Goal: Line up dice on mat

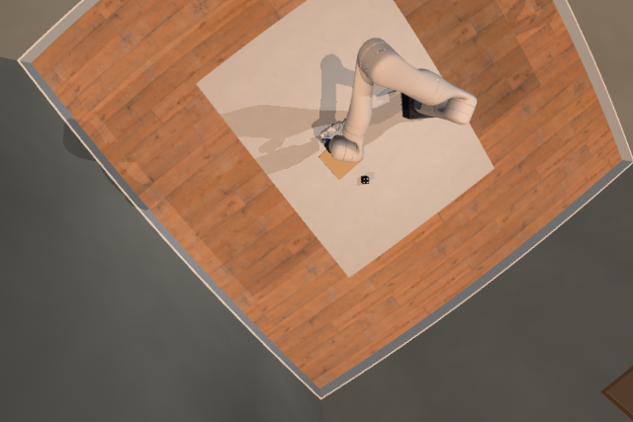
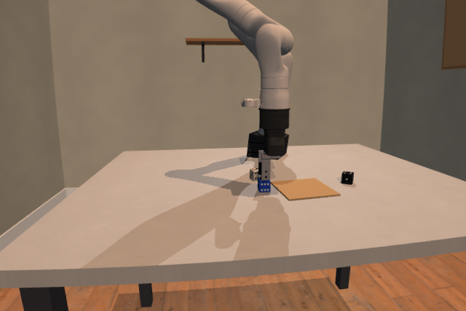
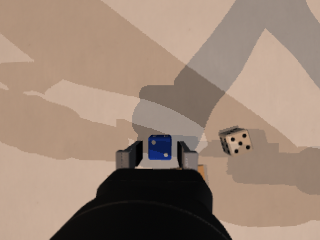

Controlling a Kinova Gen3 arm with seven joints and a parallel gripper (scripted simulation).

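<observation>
The blue die is 4 cm below my hand. The rest, counted from my hand: white die (10 cm behind, 4 cm below, 1 cm to the left); mat (11 cm to the left, 5 cm below, 1 cm ahead).
</observation>
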